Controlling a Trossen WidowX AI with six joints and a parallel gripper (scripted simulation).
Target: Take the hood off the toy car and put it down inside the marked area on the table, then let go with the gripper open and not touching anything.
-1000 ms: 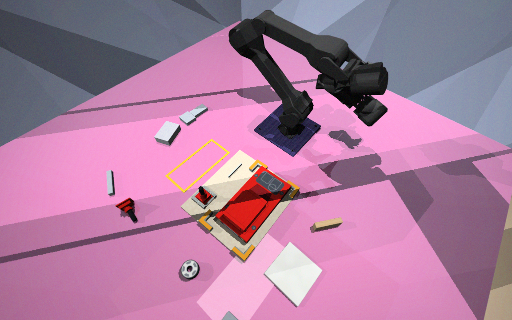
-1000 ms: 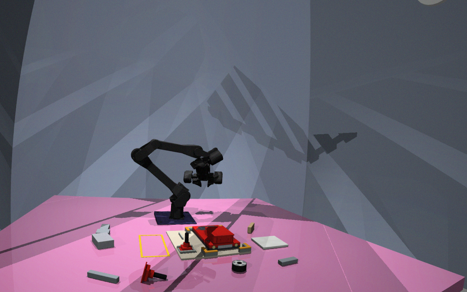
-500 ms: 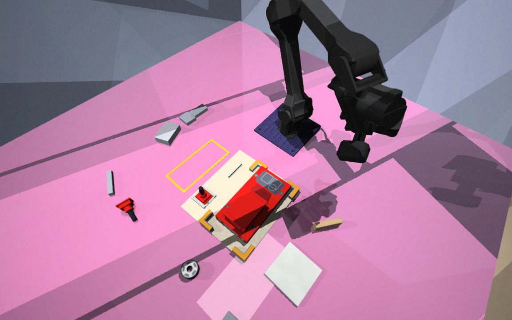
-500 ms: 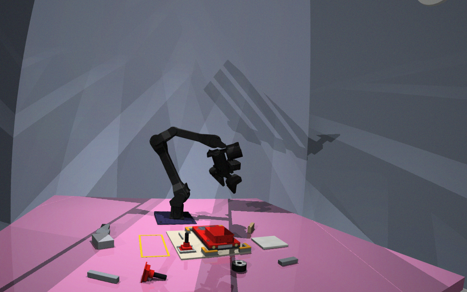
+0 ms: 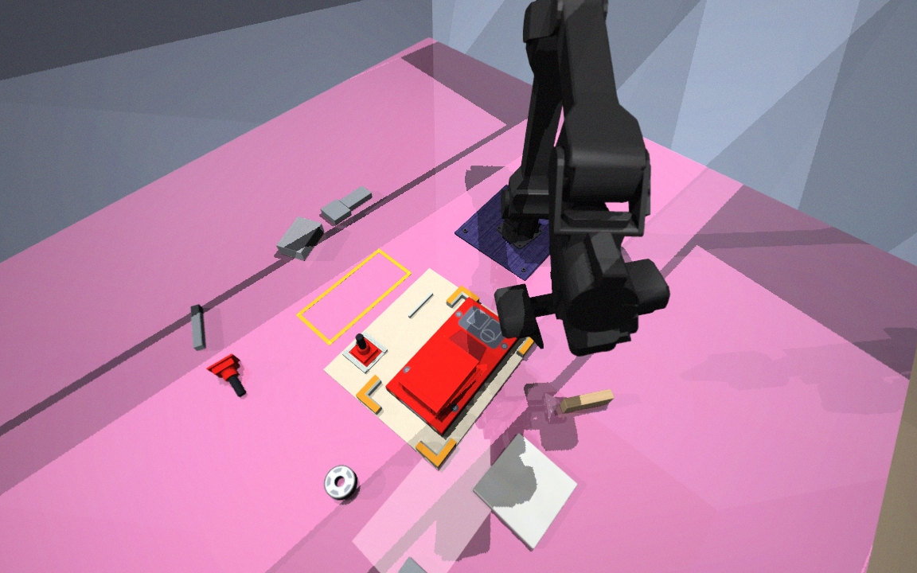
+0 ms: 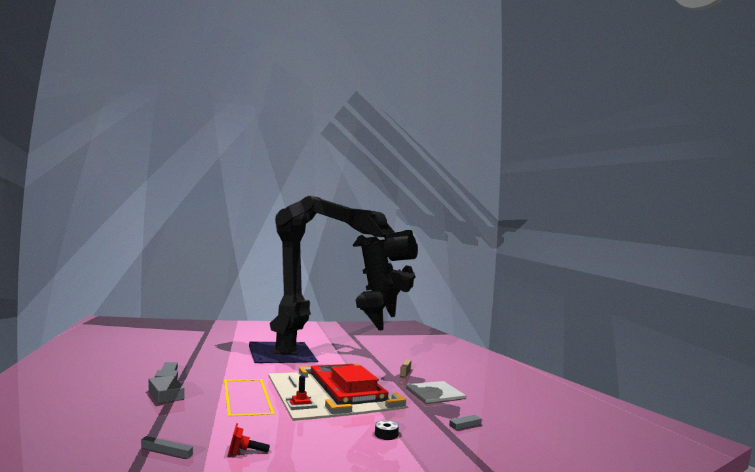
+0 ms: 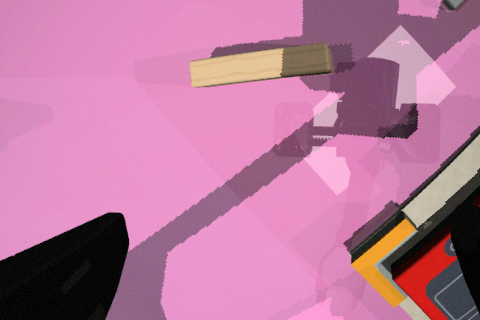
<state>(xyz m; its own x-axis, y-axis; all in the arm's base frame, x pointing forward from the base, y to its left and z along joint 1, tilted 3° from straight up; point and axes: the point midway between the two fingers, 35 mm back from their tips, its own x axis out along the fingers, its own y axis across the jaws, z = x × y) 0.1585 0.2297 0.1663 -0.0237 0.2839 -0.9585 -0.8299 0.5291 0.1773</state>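
Right now the hood is 14 cm ahead of my gripper tip, 10 cm to the right of it and 9 cm below it. From my gripper tip the other things lie so: wooden block 6 cm to the left, 12 cm below; white plate 15 cm ahead, 8 cm to the left, 13 cm below.
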